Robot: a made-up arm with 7 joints.
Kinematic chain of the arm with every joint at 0, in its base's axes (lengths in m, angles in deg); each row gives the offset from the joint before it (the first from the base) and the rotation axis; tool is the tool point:
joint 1: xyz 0 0 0 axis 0 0.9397 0.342
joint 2: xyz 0 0 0 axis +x
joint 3: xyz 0 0 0 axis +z
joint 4: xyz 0.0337 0 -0.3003 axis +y
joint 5: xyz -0.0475 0 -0.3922 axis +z
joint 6: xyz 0 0 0 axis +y
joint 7: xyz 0 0 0 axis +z
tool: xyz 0 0 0
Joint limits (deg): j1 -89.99..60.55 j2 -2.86..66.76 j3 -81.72..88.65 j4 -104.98..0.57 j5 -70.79..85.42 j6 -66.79..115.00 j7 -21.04..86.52
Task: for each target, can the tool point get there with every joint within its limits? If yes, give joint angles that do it. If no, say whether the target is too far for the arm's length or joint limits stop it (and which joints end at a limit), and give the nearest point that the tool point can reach.
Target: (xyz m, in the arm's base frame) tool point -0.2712 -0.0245 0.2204
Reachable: no: joint limits stop it (at a limit: joint 1, joint 2, joint 4) | nearest point -0.0597 0.2700 0.4049 | short by 0.407 m
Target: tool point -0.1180 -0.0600 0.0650
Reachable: no: joint limits stop it (at a limit: joint 1, joint 3, joint 4) | nearest point -0.3419 -0.1288 -0.3271 | short by 0.457 m
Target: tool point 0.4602 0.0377 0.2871
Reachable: yes | joints -65.38 36.55 5.29 -91.65 61.30 59.45 -2.77
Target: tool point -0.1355 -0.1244 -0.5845
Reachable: yes | joints 46.82 14.52 -44.59 -70.86 38.16 72.51 26.66
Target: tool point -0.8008 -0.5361 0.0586
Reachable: no: too far | nearest point -0.5614 -0.1560 -0.3738 | short by 0.623 m
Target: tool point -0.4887 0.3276 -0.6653
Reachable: no: too far | nearest point -0.3837 0.2572 -0.5223 | short by 0.191 m
